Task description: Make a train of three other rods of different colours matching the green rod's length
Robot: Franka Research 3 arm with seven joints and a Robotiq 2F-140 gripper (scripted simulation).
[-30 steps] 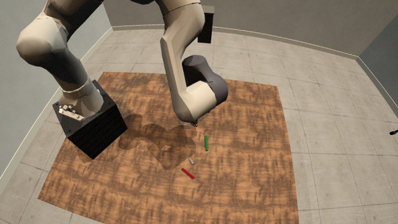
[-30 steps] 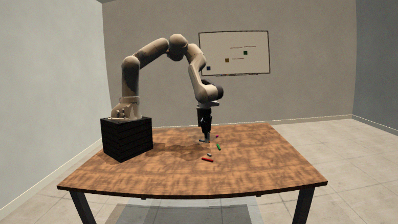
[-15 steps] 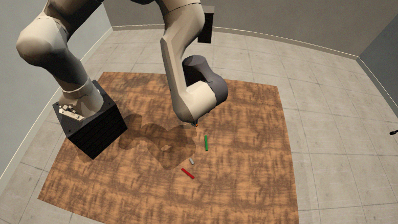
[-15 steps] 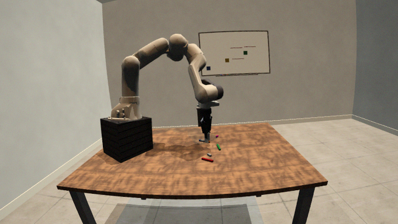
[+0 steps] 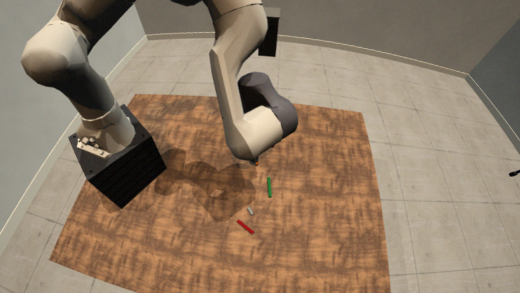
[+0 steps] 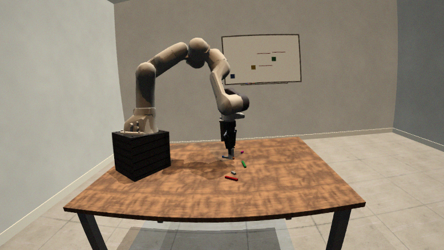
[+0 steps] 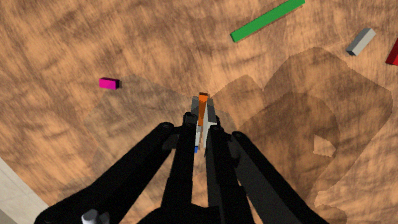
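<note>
The orange rod lies 30 mm below my hand. Also, from my hand: magenta rod (90 mm to the left, 70 mm ahead, 30 mm below); then green rod (100 mm to the right, 70 mm ahead, 30 mm below); then blue rod (50 mm behind, 30 mm to the left, 30 mm below).
</note>
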